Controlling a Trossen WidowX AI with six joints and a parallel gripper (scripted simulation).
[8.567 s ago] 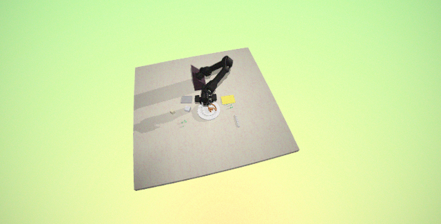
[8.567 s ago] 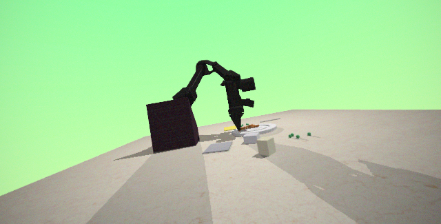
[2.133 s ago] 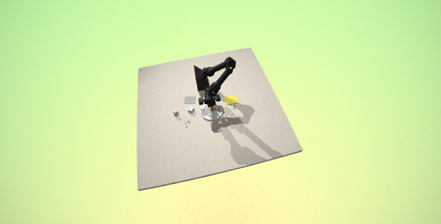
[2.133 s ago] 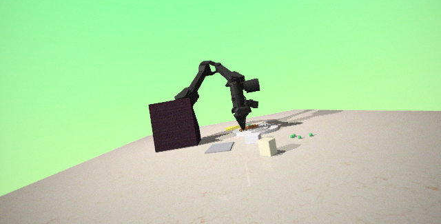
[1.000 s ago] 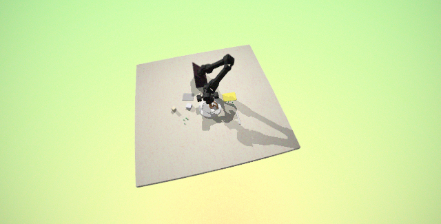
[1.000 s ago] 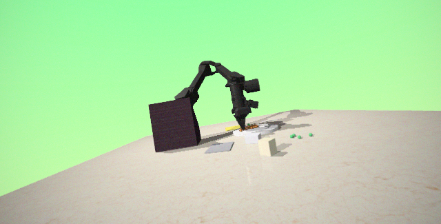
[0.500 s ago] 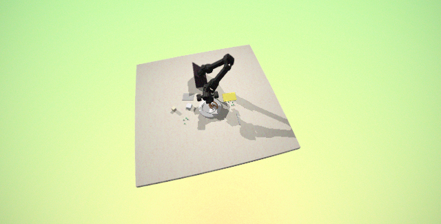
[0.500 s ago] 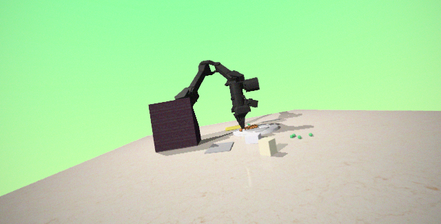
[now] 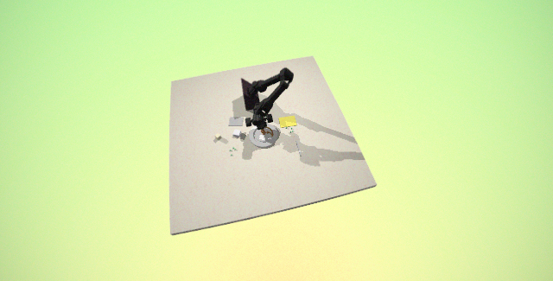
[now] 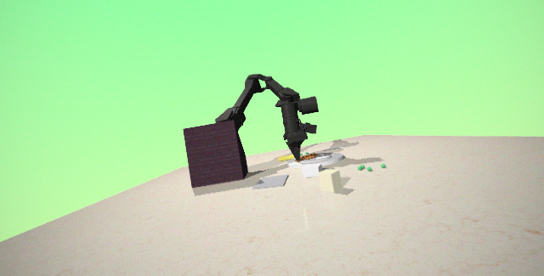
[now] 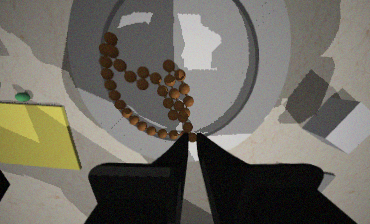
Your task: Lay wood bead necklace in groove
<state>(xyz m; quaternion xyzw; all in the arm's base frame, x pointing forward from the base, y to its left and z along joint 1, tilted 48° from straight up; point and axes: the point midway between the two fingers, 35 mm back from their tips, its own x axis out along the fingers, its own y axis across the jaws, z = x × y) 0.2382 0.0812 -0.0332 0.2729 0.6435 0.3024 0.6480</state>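
Right now my gripper tip is 6 cm short of the round white bead board, 2 cm to the right of it and 1 cm above it. The rest, counted from my gripper tip: cream cube: 3 cm ahead, 30 cm to the right; yellow card: 2 cm behind, 21 cm to the left, 2 cm below; grey flat plate: 10 cm behind, 17 cm to the right, 2 cm below.
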